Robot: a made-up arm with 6 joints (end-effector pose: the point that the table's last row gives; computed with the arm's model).
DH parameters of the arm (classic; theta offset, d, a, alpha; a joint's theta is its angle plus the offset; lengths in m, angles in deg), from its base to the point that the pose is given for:
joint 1: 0 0.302 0 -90
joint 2: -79.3 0 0.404 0
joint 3: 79.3 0 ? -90
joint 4: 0 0.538 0 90
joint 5: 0 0 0.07 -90
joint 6: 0 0.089 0 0
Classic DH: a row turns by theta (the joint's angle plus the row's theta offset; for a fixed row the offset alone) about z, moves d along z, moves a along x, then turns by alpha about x.
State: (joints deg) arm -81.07 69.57 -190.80 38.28 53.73 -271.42
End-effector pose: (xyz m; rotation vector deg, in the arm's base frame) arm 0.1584 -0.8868 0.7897 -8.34 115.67 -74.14
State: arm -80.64 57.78 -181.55 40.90 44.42 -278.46
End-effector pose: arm 0.1468 -0.8413 0.9055 -11.29 106.45 -88.28
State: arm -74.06 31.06 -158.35 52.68 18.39 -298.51
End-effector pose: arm 0.1612 -0.6755 1.1094 -11.31 79.26 -114.92
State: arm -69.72 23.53 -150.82 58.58 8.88 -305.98
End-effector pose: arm 0.1783 -0.6190 1.1418 -7.35 71.31 -119.50
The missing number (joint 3, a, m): 0.122
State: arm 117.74 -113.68 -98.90 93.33 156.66 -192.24
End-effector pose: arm 0.2667 -0.7207 0.5503 -134.11 -62.79 34.58
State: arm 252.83 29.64 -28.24 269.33 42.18 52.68
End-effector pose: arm -0.1161 -0.3490 -0.0438 130.45 -89.05 -58.48
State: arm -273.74 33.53 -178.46 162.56 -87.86 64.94
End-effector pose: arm 0.0616 0.5214 0.9972 -14.73 135.14 66.11
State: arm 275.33 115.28 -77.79 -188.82 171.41 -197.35
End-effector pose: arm 0.0319 -0.2061 -0.4246 40.63 -30.04 82.14
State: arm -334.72 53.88 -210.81 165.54 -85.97 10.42
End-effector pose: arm 0.4820 0.2018 0.9242 -5.27 108.38 9.95
